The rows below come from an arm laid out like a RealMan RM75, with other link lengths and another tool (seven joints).
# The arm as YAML. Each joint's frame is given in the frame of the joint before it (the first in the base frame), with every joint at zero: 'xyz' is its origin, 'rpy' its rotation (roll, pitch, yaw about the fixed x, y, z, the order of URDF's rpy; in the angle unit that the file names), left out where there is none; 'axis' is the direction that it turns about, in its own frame. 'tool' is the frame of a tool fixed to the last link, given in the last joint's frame.
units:
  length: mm
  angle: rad
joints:
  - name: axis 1
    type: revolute
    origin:
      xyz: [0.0, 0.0, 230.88]
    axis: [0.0, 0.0, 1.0]
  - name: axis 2
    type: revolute
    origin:
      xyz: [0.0, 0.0, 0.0]
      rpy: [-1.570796, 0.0, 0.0]
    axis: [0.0, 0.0, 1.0]
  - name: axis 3
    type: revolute
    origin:
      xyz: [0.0, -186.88, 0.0]
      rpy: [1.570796, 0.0, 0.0]
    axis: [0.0, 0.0, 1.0]
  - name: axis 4
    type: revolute
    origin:
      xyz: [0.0, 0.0, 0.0]
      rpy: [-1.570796, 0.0, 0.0]
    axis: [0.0, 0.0, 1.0]
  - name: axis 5
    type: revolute
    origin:
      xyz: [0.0, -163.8, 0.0]
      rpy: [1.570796, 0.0, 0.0]
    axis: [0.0, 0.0, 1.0]
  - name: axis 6
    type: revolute
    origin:
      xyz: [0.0, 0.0, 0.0]
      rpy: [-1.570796, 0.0, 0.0]
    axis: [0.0, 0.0, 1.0]
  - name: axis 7
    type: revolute
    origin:
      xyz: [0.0, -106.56, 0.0]
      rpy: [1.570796, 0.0, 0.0]
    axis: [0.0, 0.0, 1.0]
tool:
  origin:
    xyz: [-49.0, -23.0, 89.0]
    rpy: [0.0, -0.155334, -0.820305]
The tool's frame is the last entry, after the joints.
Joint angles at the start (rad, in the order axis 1, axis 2, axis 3, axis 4, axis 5, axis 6, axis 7):
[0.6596, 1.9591, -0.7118, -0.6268, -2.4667, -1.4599, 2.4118]
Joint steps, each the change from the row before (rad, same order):
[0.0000, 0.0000, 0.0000, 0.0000, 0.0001, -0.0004, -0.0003]
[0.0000, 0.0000, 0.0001, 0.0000, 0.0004, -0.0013, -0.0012]
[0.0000, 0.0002, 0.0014, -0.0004, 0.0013, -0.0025, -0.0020]
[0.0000, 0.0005, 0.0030, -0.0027, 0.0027, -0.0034, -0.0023]
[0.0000, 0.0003, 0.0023, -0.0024, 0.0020, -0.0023, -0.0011]
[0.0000, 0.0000, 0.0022, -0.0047, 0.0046, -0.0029, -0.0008]
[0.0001, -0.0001, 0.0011, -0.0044, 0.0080, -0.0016, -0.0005]
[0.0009, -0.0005, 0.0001, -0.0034, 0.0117, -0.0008, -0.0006]
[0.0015, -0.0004, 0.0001, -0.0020, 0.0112, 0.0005, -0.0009]
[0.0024, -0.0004, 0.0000, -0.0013, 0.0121, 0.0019, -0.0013]
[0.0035, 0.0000, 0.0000, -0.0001, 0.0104, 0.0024, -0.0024]
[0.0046, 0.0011, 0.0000, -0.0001, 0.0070, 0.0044, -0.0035]
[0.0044, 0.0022, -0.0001, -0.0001, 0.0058, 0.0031, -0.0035]
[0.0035, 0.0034, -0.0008, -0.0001, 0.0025, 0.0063, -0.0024]
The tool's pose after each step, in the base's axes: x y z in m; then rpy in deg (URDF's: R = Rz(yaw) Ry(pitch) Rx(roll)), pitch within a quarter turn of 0, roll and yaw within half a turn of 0. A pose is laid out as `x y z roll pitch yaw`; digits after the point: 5 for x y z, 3 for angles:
0.24551 0.33773 -0.00238 -167.505 10.173 -28.643
0.24526 0.33758 -0.00248 -167.577 10.187 -28.587
0.24465 0.33749 -0.00254 -167.681 10.310 -28.499
0.24349 0.33786 -0.00213 -167.709 10.584 -28.325
0.24267 0.33824 -0.00169 -167.693 10.794 -28.211
0.24128 0.33918 -0.00066 -167.588 11.132 -27.997
0.23947 0.34053 0.00044 -167.433 11.611 -27.749
0.23697 0.34231 0.00156 -167.271 12.244 -27.433
0.23452 0.34413 0.00250 -167.102 12.852 -27.117
0.23177 0.34632 0.00347 -166.878 13.503 -26.733
0.22891 0.34844 0.00405 -166.698 14.059 -26.290
0.22615 0.35066 0.00430 -166.458 14.429 -25.744
0.22334 0.35234 0.00394 -166.355 14.755 -25.243
0.22152 0.35379 0.00321 -166.159 14.898 -24.860

